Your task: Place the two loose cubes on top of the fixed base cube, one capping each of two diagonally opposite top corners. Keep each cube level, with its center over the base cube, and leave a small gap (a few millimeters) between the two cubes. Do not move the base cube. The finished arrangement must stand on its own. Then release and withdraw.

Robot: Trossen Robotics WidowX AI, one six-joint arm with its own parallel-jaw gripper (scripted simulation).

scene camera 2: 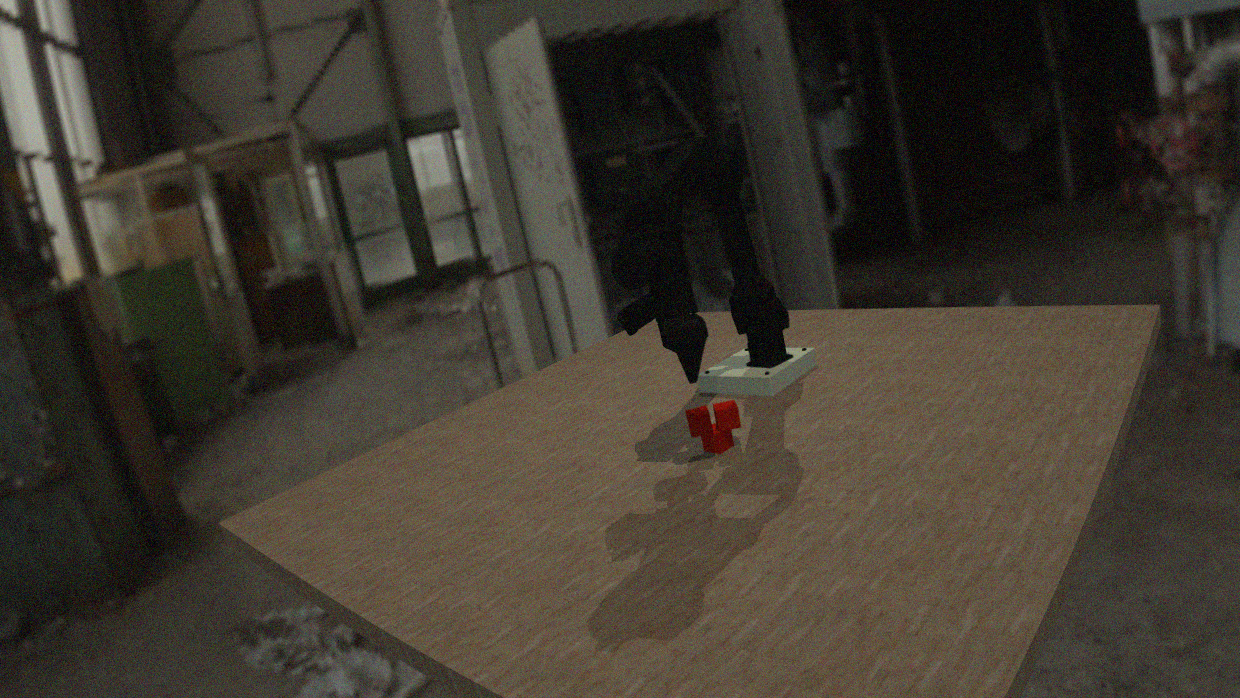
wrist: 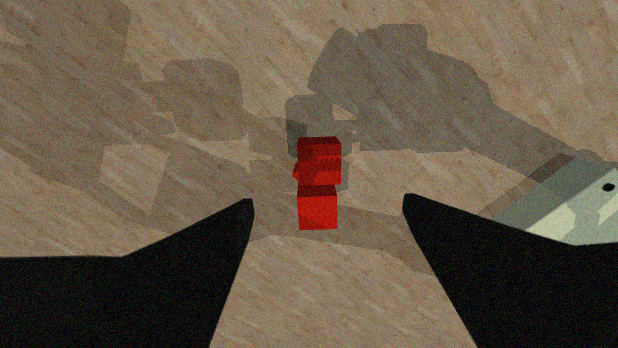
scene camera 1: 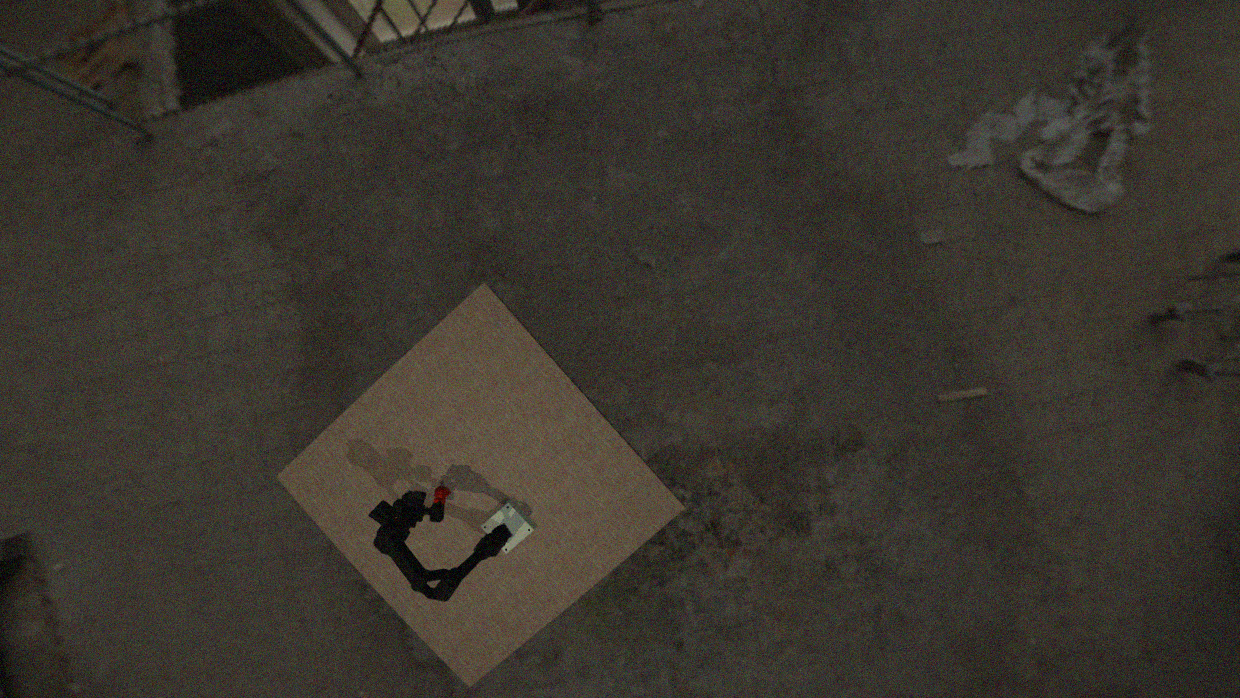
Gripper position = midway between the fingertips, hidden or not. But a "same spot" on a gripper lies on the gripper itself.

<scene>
my gripper: scene camera 2; wrist 327, 204; scene camera 1
same spot on my gripper: point(scene camera 1: 412, 502) = point(scene camera 2: 638, 302)
</scene>
